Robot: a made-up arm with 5 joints.
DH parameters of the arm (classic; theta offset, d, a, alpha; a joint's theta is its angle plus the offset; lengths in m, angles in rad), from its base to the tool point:
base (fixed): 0 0 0 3.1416
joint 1: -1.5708 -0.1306 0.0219 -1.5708
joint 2: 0 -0.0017 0.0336 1.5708
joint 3: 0 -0.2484 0.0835 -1.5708
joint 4: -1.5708 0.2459 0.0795 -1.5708
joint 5: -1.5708 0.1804 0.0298 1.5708
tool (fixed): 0 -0.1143 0 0
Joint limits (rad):
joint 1: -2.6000..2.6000
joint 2: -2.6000..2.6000
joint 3: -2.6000..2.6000
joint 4: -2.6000..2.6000
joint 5: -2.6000..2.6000
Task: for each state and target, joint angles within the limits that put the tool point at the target. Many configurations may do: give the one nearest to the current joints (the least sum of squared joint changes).
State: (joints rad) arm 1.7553 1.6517 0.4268 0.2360 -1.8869
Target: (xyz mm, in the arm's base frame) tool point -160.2 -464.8 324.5
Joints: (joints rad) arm 1.3365 1.4813 0.3205 0.4616 -1.7474
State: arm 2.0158 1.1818 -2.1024 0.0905 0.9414
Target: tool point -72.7 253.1 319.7
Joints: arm 1.4404 1.4940 -1.6107 -0.0682 1.0636
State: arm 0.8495 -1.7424 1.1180 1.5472 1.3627
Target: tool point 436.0 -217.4 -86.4
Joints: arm 1.3673 -1.9677 0.9230 1.5005 1.0544
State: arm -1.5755 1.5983 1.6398 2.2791 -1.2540
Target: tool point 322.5 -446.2 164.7
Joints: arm -1.0107 0.9886 2.3320 2.2794 -0.9690
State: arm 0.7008 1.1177 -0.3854 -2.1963 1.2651
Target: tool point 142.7 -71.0 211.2
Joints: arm 0.2976 0.9557 -0.5009 -1.6921 1.3369
